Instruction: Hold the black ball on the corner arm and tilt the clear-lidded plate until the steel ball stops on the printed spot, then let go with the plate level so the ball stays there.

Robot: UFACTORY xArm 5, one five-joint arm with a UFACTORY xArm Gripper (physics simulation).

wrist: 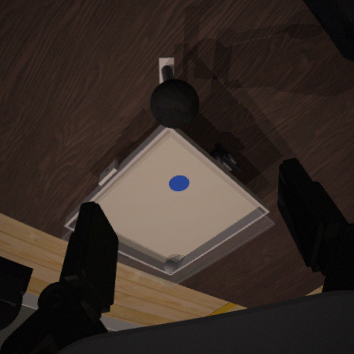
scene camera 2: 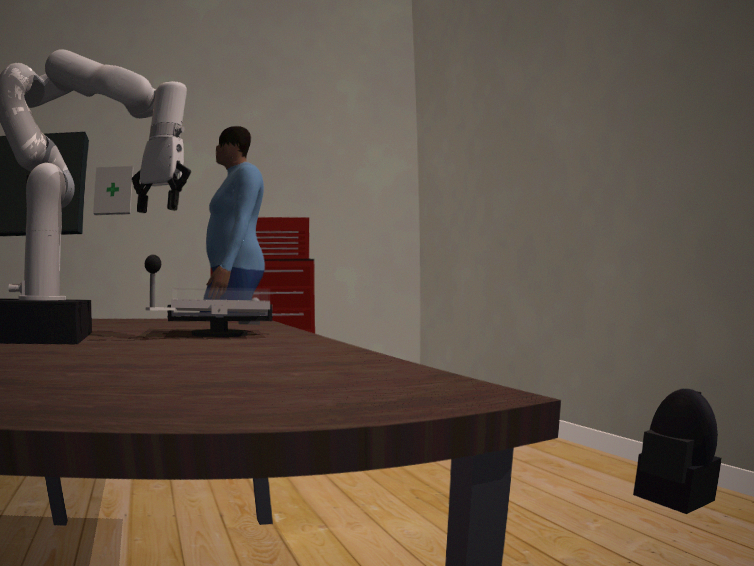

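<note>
The black ball (scene camera 2: 152,263) (wrist: 174,103) stands free on its post at the end of the corner arm (scene camera 2: 159,308). My gripper (scene camera 2: 158,202) (wrist: 191,201) is open and empty, well above the ball. The clear-lidded plate (scene camera 2: 220,307) (wrist: 135,200) looks about level in the scene view. The blue printed spot (wrist: 179,183) shows near the plate's middle. The steel ball (wrist: 172,263) is off the spot, in the plate's corner opposite the arm, at the bottom of the wrist view.
The plate's dark stand (scene camera 2: 219,327) rests on the brown wooden table (scene camera 2: 274,389). The robot's black base block (scene camera 2: 42,321) is at the left. A person in blue (scene camera 2: 238,213) and a red tool cabinet (scene camera 2: 292,277) are behind the table.
</note>
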